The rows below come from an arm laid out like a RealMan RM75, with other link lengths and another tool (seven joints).
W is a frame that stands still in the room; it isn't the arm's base.
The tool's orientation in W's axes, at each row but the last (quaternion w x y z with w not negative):
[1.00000 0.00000 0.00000 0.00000]
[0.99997 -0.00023 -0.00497 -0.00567]
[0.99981 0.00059 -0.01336 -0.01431]
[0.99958 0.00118 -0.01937 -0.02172]
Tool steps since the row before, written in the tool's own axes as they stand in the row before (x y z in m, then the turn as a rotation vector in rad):
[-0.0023 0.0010 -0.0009 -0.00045 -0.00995 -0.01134]
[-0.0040 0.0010 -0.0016 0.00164 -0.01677 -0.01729]
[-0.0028 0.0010 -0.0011 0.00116 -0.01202 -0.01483]
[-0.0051 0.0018 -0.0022 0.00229 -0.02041 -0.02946]
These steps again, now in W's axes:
[-0.0023 0.0010 -0.0009 -0.00045 -0.00995 -0.01134]
[-0.0040 0.0010 -0.0016 0.00162 -0.01680 -0.01727]
[-0.0027 0.0011 -0.0012 0.00121 -0.01204 -0.01481]
[-0.0049 0.0020 -0.0024 0.00254 -0.02045 -0.02941]

